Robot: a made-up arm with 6 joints.
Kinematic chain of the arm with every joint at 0, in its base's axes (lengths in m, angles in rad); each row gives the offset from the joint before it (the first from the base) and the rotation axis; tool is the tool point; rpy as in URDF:
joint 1: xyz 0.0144 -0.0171 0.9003 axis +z
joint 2: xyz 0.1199 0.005 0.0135 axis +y
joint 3: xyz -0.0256 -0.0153 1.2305 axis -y
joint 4: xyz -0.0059 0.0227 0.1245 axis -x
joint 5: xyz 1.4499 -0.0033 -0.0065 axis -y
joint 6: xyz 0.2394 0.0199 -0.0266 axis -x
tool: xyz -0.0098 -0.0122 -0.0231 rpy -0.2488 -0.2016 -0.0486
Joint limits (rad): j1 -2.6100..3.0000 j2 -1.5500..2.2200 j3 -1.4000..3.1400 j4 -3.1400..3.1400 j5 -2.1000..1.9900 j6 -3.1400..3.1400
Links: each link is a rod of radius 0.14 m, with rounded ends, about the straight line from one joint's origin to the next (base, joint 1, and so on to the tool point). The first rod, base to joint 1, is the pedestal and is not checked.
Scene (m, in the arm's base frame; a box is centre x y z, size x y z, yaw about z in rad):
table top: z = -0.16
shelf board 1: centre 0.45 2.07 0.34 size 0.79 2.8 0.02 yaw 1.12
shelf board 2: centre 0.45 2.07 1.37 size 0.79 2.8 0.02 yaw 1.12
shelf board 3: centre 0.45 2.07 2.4 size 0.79 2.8 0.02 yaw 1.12
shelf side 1: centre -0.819 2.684 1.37 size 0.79 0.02 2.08 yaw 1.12
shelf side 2: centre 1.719 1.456 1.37 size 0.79 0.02 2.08 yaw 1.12
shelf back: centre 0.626 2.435 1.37 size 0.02 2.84 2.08 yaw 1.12
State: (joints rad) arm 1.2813 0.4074 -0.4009 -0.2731 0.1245 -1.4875
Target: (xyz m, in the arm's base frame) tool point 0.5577 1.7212 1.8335
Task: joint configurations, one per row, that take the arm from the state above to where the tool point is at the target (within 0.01 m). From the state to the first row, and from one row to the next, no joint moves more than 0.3 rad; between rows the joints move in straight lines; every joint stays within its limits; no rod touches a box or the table.
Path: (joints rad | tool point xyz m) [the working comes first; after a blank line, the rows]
Joints at the target: 1.2388 0.0596 -0.1992 -0.2775 0.1499 -1.4905
Straight joint move there: touches shelf board 2.

1: 1.3140 0.2208 -0.6202 -0.2663 0.0795 -1.4841 | 0.3557 1.5077 0.9420
2: 1.3467 0.0341 -0.8395 -0.2595 0.0346 -1.4807 | 0.2418 1.2495 0.9223
3: 1.3200 -0.2112 -0.7305 -0.2618 0.0493 -1.4825 | 0.2901 1.2965 1.3668
4: 1.2933 -0.4566 -0.6216 -0.2641 0.0640 -1.4842 | 0.2939 1.1763 1.8335
5: 1.2660 -0.1985 -0.4104 -0.2708 0.1069 -1.4874 | 0.4160 1.4448 1.8731
6: 1.2388 0.0596 -0.1992 -0.2775 0.1499 -1.4905 | 0.5577 1.7212 1.8335

